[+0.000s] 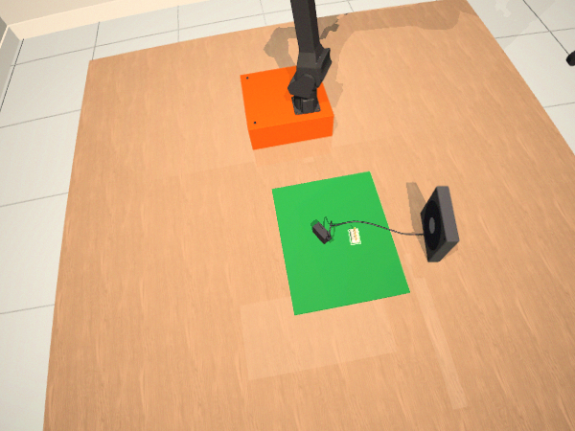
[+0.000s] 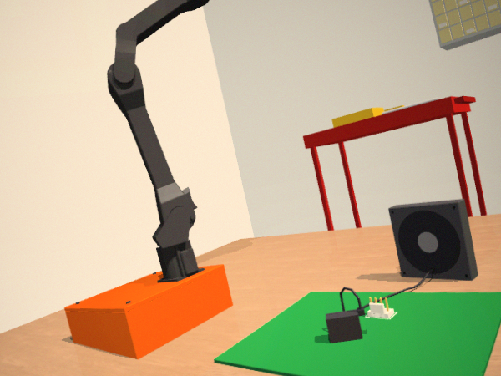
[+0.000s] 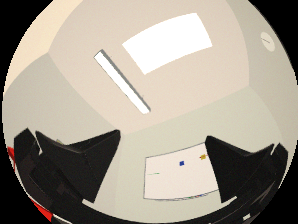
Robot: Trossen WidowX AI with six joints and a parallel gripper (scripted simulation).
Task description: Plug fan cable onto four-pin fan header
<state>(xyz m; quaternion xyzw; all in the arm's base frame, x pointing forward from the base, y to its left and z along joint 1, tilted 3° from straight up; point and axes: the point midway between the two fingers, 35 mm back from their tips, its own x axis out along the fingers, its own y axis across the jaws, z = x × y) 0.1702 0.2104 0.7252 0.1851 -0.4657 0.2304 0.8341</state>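
The plug lies 82 cm below my gripper tip, 25 cm to the right of it and 19 cm ahead of it. The rest, counted from my gripper tip: fan 78 cm below, 23 cm ahead, 2 cm to the right; then green board 85 cm below, 21 cm to the right, 20 cm ahead; then white four-pin fan header 84 cm below, 20 cm ahead, 17 cm to the right.
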